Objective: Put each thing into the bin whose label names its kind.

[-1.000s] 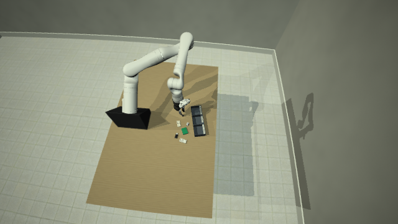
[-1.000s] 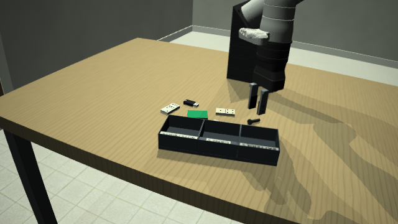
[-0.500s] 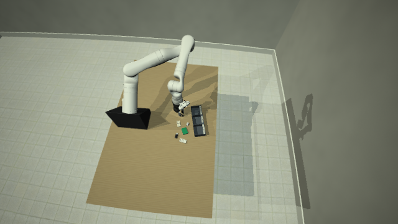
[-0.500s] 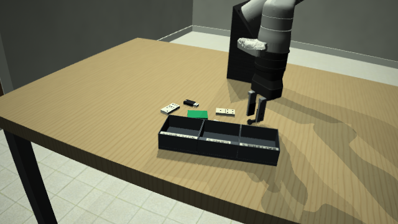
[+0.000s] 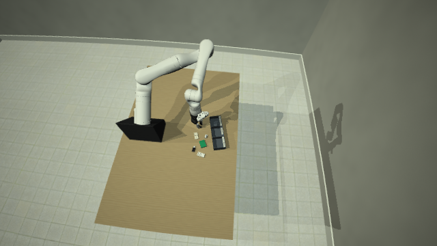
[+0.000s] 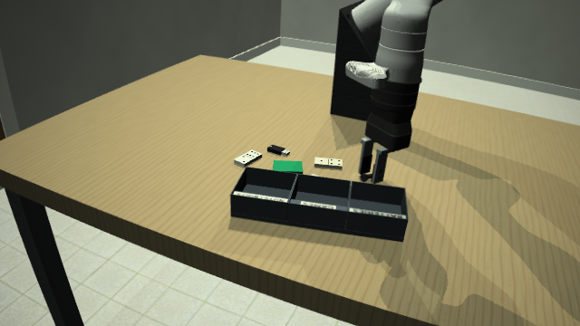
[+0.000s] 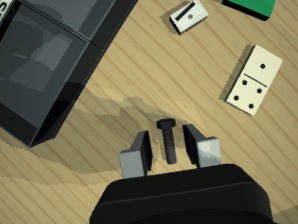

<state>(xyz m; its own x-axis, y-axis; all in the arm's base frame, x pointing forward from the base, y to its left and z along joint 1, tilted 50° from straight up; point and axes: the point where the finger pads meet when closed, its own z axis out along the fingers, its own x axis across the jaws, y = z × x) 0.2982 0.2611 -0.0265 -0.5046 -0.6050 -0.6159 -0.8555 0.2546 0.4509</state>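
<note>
Right now the black bolt is 20 mm below my hand. Round my hand: domino (80 mm to the right, 20 mm below, 10 mm behind); then black three-part bin (140 mm ahead, 30 mm to the right); then small white thing (70 mm to the right, 60 mm ahead, 10 mm below).
</note>
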